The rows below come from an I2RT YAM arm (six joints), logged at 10 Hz.
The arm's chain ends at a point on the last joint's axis. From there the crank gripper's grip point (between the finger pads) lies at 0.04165 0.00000 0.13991 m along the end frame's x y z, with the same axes.
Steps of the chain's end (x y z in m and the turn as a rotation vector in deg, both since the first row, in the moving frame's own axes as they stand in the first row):
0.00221 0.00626 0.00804 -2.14 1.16 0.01
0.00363 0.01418 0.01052 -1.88 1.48 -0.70
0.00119 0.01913 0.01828 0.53 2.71 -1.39
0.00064 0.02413 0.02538 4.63 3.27 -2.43
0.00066 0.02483 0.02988 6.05 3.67 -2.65
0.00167 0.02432 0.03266 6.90 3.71 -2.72
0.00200 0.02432 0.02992 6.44 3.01 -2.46
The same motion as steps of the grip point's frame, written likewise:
0.00503 0.01148 0.00707 -2.14 1.16 0.01
0.00725 0.01822 0.00933 -1.88 1.48 -0.70
0.00773 0.01676 0.01614 0.53 2.71 -1.39
0.00826 0.01101 0.02225 4.63 3.27 -2.43
0.00912 0.00811 0.02605 6.05 3.67 -2.65
0.01016 0.00551 0.02855 6.90 3.71 -2.72
0.00890 0.00682 0.02656 6.44 3.01 -2.46

